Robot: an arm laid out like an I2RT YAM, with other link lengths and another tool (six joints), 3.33 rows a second.
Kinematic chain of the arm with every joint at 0, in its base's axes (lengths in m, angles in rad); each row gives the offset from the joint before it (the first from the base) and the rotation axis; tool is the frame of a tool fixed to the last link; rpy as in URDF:
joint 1: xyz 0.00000 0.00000 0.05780 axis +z
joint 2: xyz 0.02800 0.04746 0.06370 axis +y
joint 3: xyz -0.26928 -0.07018 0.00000 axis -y
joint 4: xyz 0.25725 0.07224 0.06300 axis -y
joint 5: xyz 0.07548 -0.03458 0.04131 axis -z
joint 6: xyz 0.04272 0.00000 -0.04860 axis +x
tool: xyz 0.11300 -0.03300 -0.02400 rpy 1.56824 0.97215 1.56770
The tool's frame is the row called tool.
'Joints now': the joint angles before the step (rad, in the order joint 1, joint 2, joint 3, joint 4, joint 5, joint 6). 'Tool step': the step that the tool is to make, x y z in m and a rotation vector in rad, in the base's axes. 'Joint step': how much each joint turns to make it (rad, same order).
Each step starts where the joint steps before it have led.
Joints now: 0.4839, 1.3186, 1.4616, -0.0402, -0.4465, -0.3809
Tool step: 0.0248, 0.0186, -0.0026, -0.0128, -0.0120, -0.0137
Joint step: 0.0223, 0.1044, 0.0719, 0.0276, 0.0342, -0.0225
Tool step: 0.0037, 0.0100, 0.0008, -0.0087, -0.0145, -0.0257
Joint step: 0.0341, 0.0291, 0.0242, 0.0049, 0.0581, -0.0222
